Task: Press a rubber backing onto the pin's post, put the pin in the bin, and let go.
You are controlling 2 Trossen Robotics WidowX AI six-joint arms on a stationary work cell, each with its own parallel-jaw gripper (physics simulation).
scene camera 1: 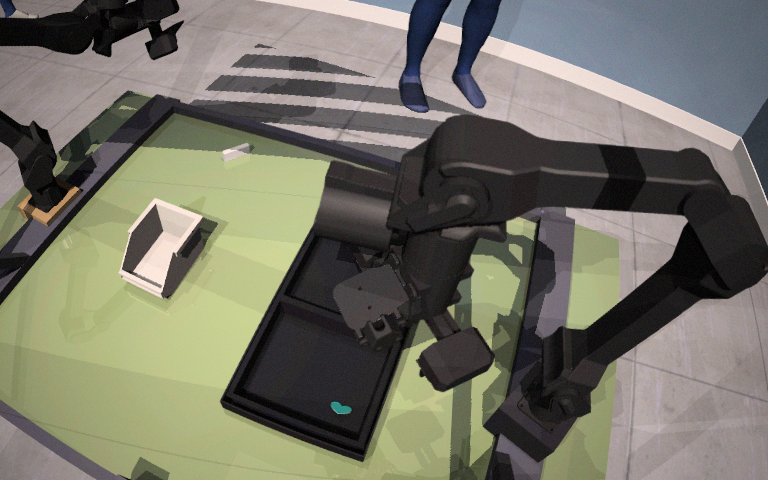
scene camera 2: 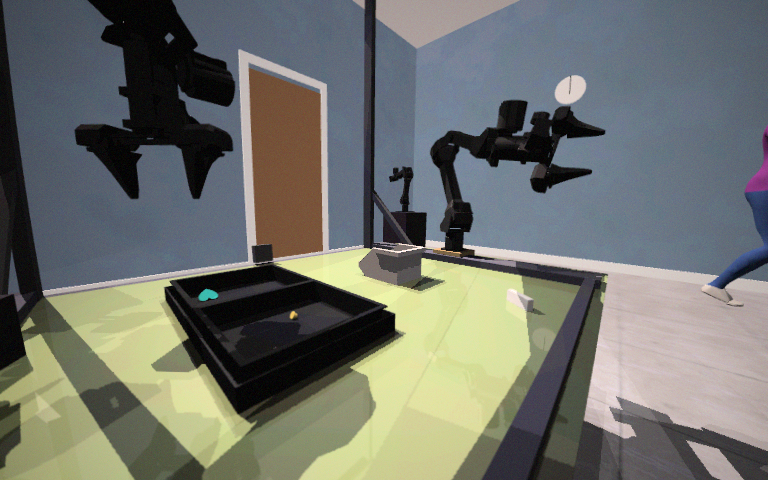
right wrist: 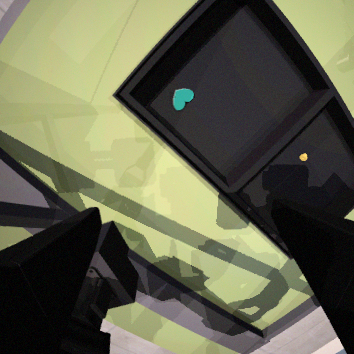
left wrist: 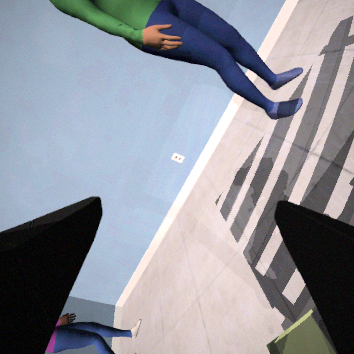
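Seen in the pictures: left gripper, between the fingertips: (scene camera 2: 598, 152) (left wrist: 189, 207); right gripper, between the fingertips: (scene camera 1: 403, 341) (scene camera 2: 165, 199) (right wrist: 187, 211); left arm's base, origin of its link: (scene camera 1: 48, 197) (scene camera 2: 453, 249); right arm's base, origin of its link: (scene camera 1: 546, 404) (right wrist: 85, 287).
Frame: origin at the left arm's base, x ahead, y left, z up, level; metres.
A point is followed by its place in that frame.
The pin, a teal heart (scene camera 1: 340, 408) {x 0.683, y -0.097, z -0.018 m} (scene camera 2: 207, 294) {x 0.684, y -0.097, z -0.018 m} (right wrist: 182, 98) {x 0.683, y -0.096, z -0.019 m}, lies in one compartment of a black two-part tray (scene camera 1: 291, 430) {x 0.639, y -0.161, z -0.007 m} (scene camera 2: 317, 359) {x 0.639, y 0.214, z -0.017 m} (right wrist: 172, 142) {x 0.728, y -0.068, z 0.006 m}. Its post is not visible. A small yellow rubber backing (scene camera 2: 293, 315) {x 0.606, y 0.086, z -0.020 m} (right wrist: 303, 157) {x 0.605, y 0.081, z -0.019 m} lies in the other compartment; in scene camera 1 the right arm hides it. The pale bin (scene camera 1: 178, 222) {x 0.310, y 0.063, z 0.016 m} (scene camera 2: 399, 268) {x 0.347, y 0.066, z 0.006 m} stands left of the tray in scene camera 1. My right gripper (scene camera 2: 165, 198) {x 0.733, y -0.058, z 0.151 m} (right wrist: 187, 211) {x 0.733, y -0.058, z 0.151 m} is open and empty, fingers down, high above the tray area. My left gripper (scene camera 2: 598, 151) {x 0.089, y 0.369, z 0.260 m} (left wrist: 189, 207) {x 0.089, y 0.369, z 0.260 m} is open and empty, raised away from the table and pointing sideways.
A small white block (scene camera 1: 236, 152) {x 0.280, y 0.293, z -0.017 m} (scene camera 2: 519, 300) {x 0.285, y 0.301, z -0.020 m} lies on the green table near its dark frame edge. The tray has raised walls and a divider (right wrist: 285, 135) {x 0.619, y 0.022, z 0.005 m}. The right arm (scene camera 1: 572, 172) {x 0.811, y -0.059, z 0.438 m} reaches over the tray in scene camera 1. People stand beyond the table.
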